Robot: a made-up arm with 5 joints.
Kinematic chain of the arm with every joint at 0, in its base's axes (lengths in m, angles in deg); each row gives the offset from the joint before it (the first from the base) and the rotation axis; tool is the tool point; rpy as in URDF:
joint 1: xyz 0 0 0.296 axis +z
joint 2: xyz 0 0 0 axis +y
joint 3: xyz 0.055 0 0.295 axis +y
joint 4: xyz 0.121 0 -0.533 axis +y
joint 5: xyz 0.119 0 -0.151 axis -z
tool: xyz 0 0 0 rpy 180 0 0
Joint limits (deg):
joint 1: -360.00..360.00
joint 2: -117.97..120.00
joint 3: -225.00..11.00
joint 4: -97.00..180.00
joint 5: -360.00..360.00
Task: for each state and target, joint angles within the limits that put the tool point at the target. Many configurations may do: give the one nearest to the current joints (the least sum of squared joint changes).
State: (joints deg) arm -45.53 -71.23 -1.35 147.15 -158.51
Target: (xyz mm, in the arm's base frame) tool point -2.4 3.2 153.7
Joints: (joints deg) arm -53.13 -28.45 11.00 159.02 -158.51
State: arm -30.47 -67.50 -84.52 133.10 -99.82
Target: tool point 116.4 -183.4 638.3
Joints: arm -57.60 -63.66 -53.45 143.99 -99.82
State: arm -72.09 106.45 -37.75 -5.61 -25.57
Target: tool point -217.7 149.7 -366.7
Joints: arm -34.51 112.08 -45.75 -4.39 -25.57
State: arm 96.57 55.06 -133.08 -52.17 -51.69
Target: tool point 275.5 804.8 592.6
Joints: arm 71.10 55.96 -131.80 -57.24 -51.69
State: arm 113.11 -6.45 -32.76 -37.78 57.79
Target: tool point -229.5 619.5 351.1
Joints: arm 110.33 -2.43 -38.88 -34.56 57.79
